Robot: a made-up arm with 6 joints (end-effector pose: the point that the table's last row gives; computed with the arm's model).
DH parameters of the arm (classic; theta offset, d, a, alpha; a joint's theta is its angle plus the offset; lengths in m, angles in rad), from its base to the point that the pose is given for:
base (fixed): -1.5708 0.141 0 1.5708
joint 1: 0 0.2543 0.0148 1.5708
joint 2: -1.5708 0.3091 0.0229 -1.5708
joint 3: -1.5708 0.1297 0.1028 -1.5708
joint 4: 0 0.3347 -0.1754 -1.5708
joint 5: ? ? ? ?
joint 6: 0.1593 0 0.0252 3.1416
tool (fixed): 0.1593 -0.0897 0 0
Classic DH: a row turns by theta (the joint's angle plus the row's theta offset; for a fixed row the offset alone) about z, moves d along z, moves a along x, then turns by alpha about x.
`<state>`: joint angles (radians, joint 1 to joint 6).
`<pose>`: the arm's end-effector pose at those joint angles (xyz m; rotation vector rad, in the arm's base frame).
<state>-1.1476 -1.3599 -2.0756 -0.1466 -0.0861 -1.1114</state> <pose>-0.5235 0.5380 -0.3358 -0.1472 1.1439 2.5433</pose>
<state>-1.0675 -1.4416 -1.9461 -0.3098 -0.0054 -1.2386</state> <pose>-0.5087 0.4826 -0.4026 -0.4271 1.1883 2.6817</pose>
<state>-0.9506 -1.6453 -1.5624 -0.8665 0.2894 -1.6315</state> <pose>-0.3699 0.4005 -0.5457 1.2891 -1.1886 -2.3680</pose>
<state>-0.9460 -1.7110 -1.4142 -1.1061 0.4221 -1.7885</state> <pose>-0.2821 0.4270 -0.5634 1.5987 -1.1982 -2.1517</pose>
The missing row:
joint 5: -1.5708 0.3203 0.1061 -1.5708
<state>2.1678 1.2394 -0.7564 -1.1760 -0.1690 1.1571</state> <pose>-0.1353 -0.6574 0.7197 1.9362 1.2781 1.5087</pose>
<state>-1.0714 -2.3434 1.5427 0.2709 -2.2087 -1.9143</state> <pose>-0.1615 -0.1745 -0.0845 1.1921 -2.0525 -2.0541</pose>
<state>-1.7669 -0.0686 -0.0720 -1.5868 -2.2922 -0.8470</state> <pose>0.0409 0.7214 0.4880 -0.8183 -2.2261 0.2380</pose>
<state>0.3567 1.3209 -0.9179 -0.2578 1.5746 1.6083</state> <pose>-0.0630 -0.2508 -0.3715 0.7589 -2.5591 1.4463</pose>
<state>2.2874 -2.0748 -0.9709 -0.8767 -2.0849 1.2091</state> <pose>-0.5770 -0.4735 0.6278 -0.6241 1.4769 0.6325</pose>
